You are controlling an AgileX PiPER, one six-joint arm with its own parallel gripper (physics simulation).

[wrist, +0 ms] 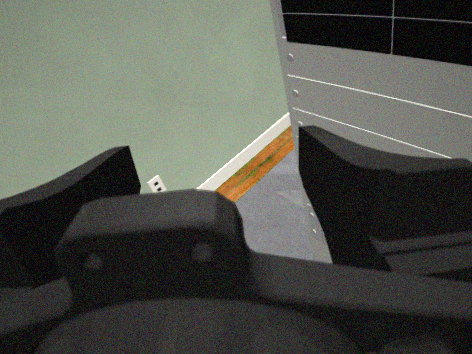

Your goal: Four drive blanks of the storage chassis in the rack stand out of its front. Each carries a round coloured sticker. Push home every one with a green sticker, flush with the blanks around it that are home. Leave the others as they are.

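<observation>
My gripper (215,157) is open, its two dark fingers wide apart with no object between them. The rack (286,65) shows in part at the right, its left edge lined with round screw heads. A black section (340,31) at the upper right is divided by thin light lines; I cannot tell whether it is part of the storage chassis. Grey panels (370,75) lie below it. The right finger covers the lower part of the rack front. No coloured sticker and no blank standing out shows in the wrist view.
A green wall (140,75) fills the left and middle. A white skirting strip (250,146) and an orange-brown floor border (265,161) run along its foot. A white socket (156,183) is on the wall. Grey floor (270,220) shows between the fingers.
</observation>
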